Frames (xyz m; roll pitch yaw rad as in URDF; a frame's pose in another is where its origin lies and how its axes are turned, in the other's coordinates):
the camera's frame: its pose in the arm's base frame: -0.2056 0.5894 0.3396 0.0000 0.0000 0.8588
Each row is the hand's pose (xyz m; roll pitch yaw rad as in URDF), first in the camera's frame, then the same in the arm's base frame.
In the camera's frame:
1: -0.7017 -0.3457 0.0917 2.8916 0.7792 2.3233
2: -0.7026 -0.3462 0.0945 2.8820 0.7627 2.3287
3: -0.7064 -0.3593 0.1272 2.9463 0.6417 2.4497
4: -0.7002 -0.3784 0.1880 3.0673 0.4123 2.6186
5: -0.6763 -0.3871 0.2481 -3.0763 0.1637 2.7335
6: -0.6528 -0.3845 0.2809 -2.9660 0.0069 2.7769
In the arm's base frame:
1: -0.4023 -0.1677 0.4313 2.8916 0.7792 -3.1011
2: -0.4025 -0.1687 0.4341 2.8820 0.7627 -3.0957
3: -0.3951 -0.1801 0.4668 2.9463 0.6417 -2.9747
4: -0.3766 -0.1879 0.5276 3.0673 0.4123 -2.8058
5: -0.3544 -0.1755 0.5877 -3.0763 0.1637 -2.6909
6: -0.3410 -0.1560 0.6205 -2.9660 0.0069 -2.6475

